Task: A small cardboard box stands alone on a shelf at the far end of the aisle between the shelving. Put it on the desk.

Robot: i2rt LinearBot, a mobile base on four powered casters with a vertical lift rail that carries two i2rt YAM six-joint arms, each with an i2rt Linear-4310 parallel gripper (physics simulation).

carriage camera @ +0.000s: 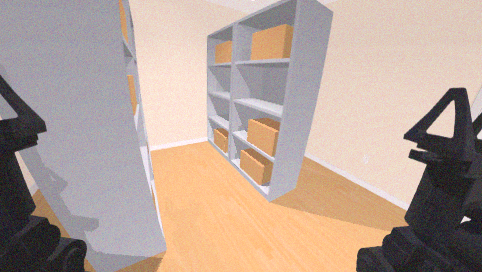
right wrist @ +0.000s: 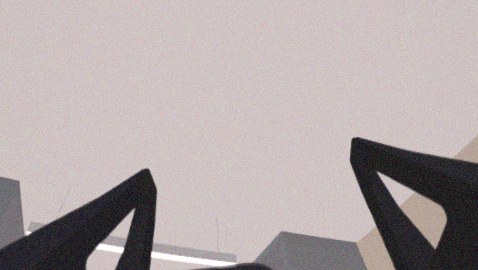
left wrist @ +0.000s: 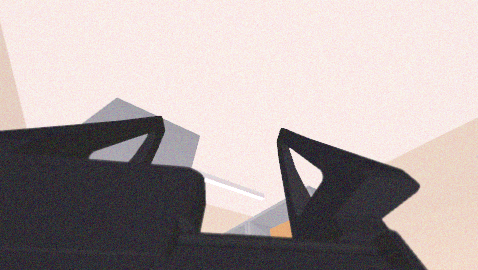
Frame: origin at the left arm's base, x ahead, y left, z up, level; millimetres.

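Seen in the pictures: left gripper, fingertip midpoint: [left wrist: 222, 129]; right gripper, fingertip midpoint: [carriage camera: 481, 93] [right wrist: 251, 164].
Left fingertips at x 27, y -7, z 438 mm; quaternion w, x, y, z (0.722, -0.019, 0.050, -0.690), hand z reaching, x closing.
Note:
A point is followed by its place in that frame.
Several cardboard boxes stand on the right-hand shelf unit in the carriage view: one in the upper far bay [carriage camera: 223, 52] {x 2196, y -112, z 736 mm}, one in the upper near bay [carriage camera: 272, 44] {x 1363, y -618, z 721 mm}, two low in the near bay [carriage camera: 263, 136] {x 1346, y -629, z -154 mm} [carriage camera: 256, 166] {x 1390, y -602, z -557 mm}, and a smaller-looking one low in the far bay [carriage camera: 220, 140] {x 2226, y -95, z -616 mm}. I cannot tell whether any is the task's small box. The desk does not show. My left gripper [left wrist: 222, 129] {x 27, y -7, z 438 mm} is open and empty, raised at the left of the carriage view. My right gripper [right wrist: 251, 164] {x 37, y -631, z 441 mm} is open and empty, raised at the right. Both are well away from the boxes.
A tall grey shelf unit [carriage camera: 75, 100] {x 457, y 345, z 319 mm} stands close on the left, end panel towards me, with box edges [carriage camera: 132, 94] {x 955, y 429, z 277 mm} showing along its side. The other grey shelf unit [carriage camera: 309, 100] {x 1284, y -1017, z 261 mm} stands right of centre. Wooden floor [carriage camera: 200, 210] {x 979, y -15, z -852 mm} runs between them to the back wall [carriage camera: 170, 75] {x 2397, y 745, z 395 mm}.

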